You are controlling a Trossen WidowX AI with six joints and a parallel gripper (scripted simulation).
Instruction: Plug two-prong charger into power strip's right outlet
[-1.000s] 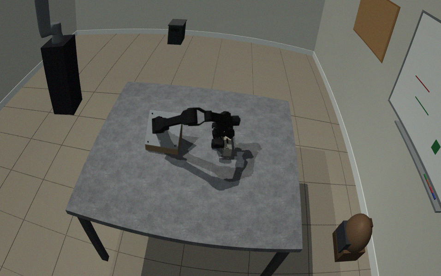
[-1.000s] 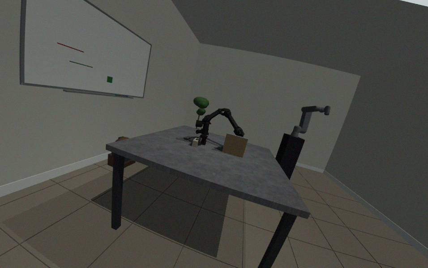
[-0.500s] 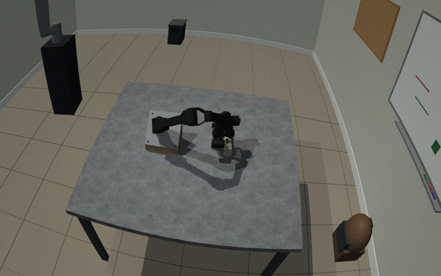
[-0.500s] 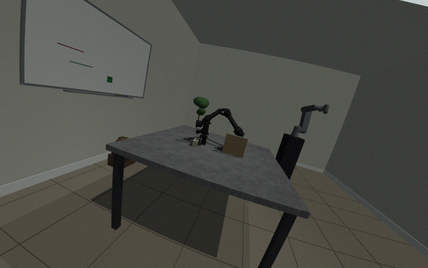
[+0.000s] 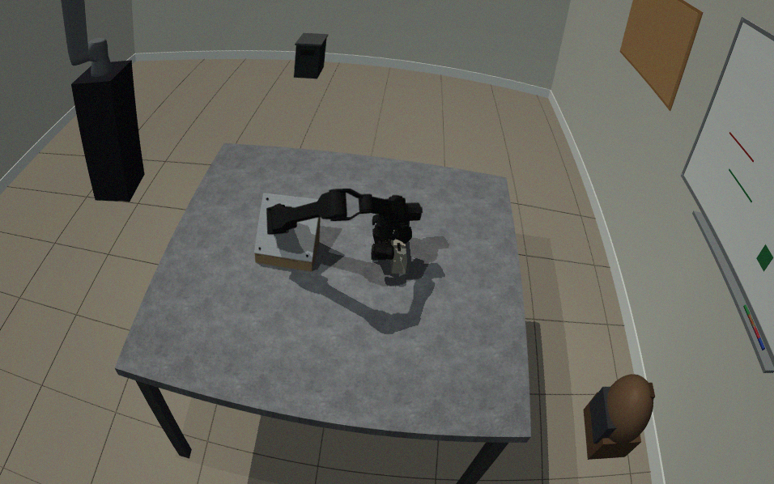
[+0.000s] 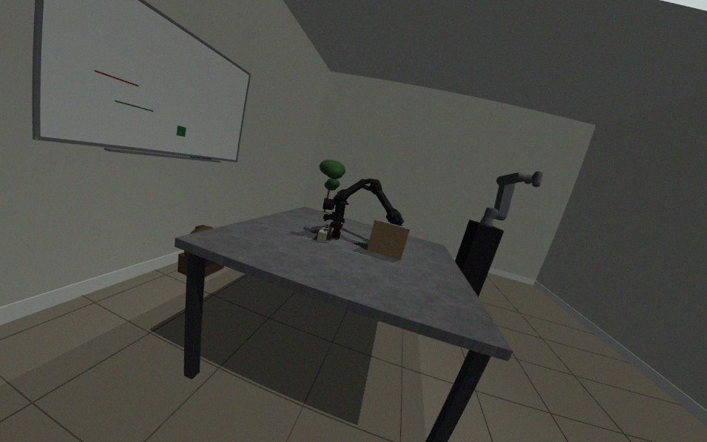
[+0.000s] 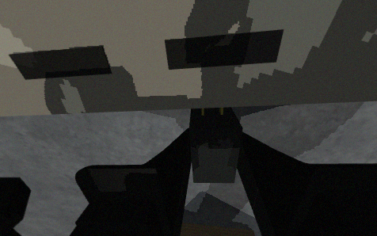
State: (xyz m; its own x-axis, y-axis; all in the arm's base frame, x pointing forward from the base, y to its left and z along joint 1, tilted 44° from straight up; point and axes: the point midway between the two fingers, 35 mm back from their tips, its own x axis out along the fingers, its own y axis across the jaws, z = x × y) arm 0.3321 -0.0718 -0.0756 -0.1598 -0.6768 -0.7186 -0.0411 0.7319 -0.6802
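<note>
Now: the dark charger 20 mm ahead of my gripper tip and 10 mm above it.
</note>
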